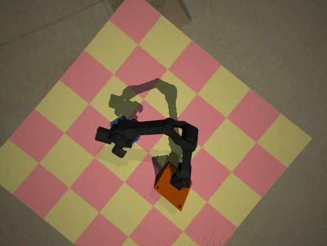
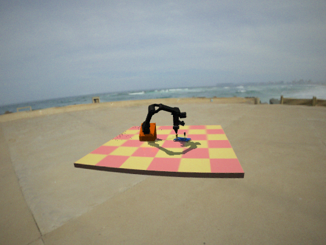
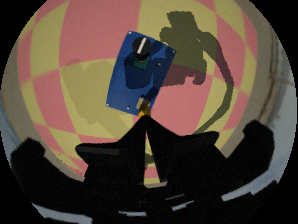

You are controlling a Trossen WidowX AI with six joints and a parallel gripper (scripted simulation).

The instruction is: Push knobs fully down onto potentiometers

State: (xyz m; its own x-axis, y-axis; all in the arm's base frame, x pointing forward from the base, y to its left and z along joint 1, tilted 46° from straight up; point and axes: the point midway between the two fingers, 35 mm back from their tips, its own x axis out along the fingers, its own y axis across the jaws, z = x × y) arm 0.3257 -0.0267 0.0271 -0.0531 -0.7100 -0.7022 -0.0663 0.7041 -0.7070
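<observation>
My gripper tip is now 20 mm above the yellow knob. Round my gripper tip: dark knob 80 mm ahead, 10 mm to the left.
</observation>
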